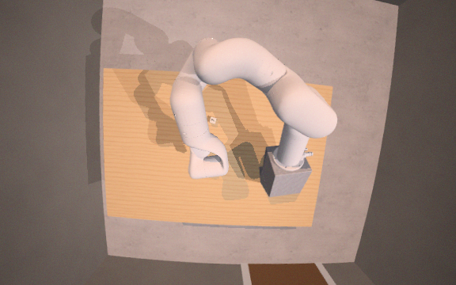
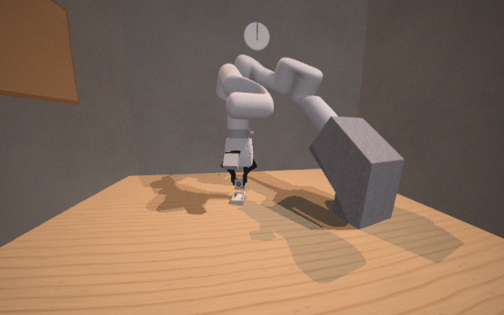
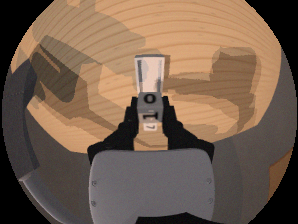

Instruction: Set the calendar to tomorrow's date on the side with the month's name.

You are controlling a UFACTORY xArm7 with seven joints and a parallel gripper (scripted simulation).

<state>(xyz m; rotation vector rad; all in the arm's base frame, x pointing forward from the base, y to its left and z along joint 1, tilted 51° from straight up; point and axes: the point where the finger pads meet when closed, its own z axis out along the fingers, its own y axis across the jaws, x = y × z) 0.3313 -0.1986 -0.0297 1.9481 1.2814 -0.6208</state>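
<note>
Now: hand 7 cm above the white calendar tray, 2 cm to the right of it and 1 cm short of it.
</note>
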